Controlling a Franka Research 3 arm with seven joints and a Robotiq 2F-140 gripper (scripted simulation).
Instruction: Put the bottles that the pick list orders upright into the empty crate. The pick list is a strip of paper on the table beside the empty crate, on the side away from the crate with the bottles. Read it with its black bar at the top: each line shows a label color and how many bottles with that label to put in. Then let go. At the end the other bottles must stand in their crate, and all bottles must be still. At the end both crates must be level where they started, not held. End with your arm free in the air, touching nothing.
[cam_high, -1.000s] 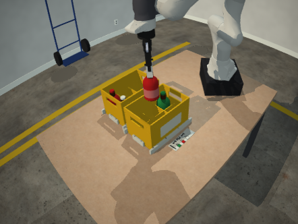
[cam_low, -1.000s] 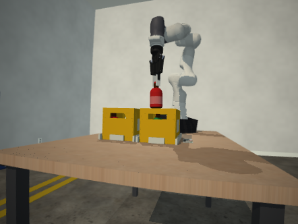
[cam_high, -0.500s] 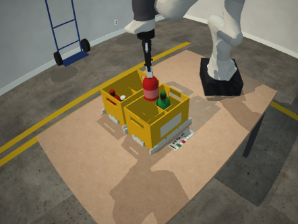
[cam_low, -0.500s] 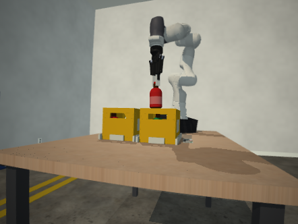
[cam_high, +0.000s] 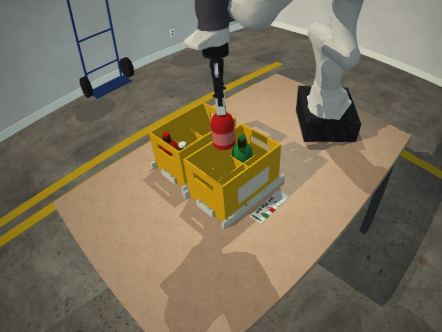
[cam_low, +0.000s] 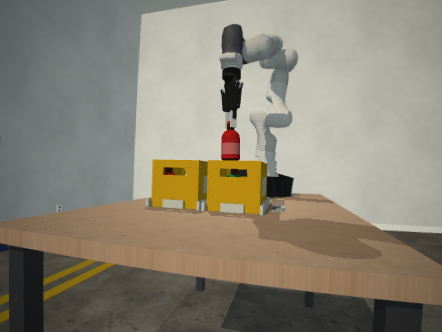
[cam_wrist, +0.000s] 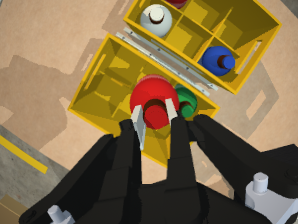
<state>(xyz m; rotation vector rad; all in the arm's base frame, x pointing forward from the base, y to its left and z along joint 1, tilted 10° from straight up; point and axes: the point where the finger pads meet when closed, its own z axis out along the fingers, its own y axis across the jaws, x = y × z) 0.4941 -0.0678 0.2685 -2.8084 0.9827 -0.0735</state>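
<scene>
My gripper is now 8 cm above the red-label bottle. The rest, counted from my hand: white-capped bottle (9 cm ahead, 12 cm to the right, 26 cm below); blue-label bottle (8 cm behind, 14 cm to the right, 26 cm below); green bottle (9 cm behind, 1 cm to the right, 26 cm below).
</scene>
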